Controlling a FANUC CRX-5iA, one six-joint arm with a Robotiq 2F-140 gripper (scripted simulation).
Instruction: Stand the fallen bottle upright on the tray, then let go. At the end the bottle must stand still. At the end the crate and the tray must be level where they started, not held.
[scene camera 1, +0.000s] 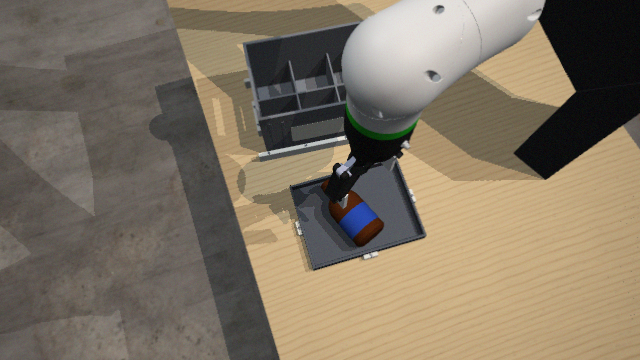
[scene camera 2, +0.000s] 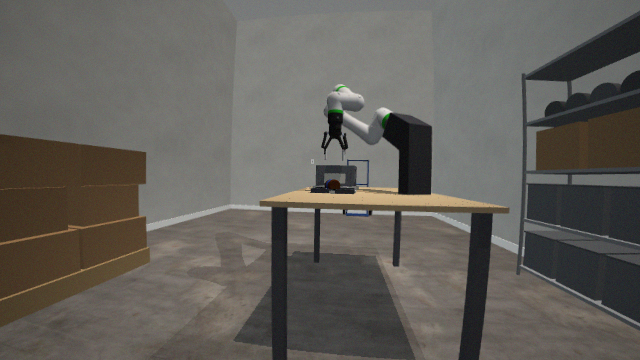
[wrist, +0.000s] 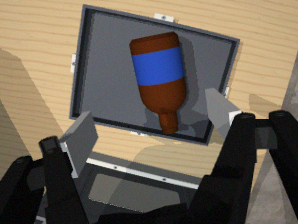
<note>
In view: the gripper (scene camera 1: 363, 183), a bottle (scene camera 1: 357, 219), a tray (scene camera 1: 386, 193) and a dark grey crate (scene camera 1: 312, 109).
The bottle is seen too in the wrist view (wrist: 157, 59). The tray is seen too in the wrist view (wrist: 104, 81). The dark grey crate shows as well in scene camera 2 (scene camera 2: 346, 174).
</note>
